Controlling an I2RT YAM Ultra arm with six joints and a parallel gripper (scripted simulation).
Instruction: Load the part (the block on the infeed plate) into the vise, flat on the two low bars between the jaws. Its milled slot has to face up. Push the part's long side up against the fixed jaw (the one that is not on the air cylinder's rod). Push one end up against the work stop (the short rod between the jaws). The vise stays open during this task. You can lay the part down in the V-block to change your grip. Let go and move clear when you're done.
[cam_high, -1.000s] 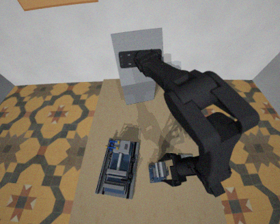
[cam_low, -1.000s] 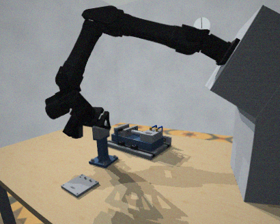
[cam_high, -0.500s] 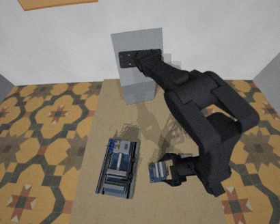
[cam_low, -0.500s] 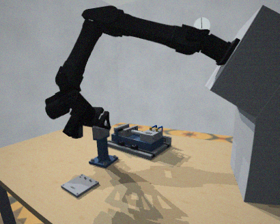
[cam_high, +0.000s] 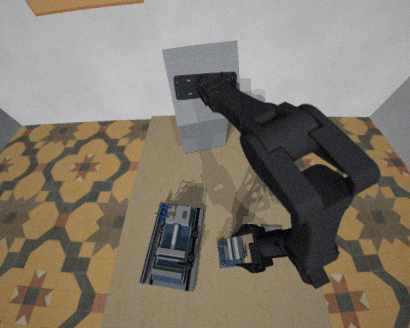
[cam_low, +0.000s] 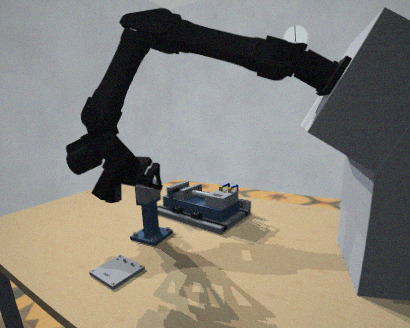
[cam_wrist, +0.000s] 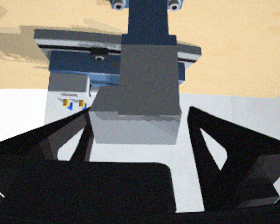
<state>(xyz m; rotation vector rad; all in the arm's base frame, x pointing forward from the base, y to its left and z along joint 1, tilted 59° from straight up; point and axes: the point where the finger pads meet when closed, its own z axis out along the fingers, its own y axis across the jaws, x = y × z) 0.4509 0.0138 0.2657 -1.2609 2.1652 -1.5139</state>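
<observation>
My hand is right at the part. From my hand the other things lie so: air cylinder rod: 70 mm behind, 200 mm to the right, 80 mm below; V-block post: 100 mm below; work stop: 20 mm ahead, 180 mm to the right, 70 mm below.
</observation>
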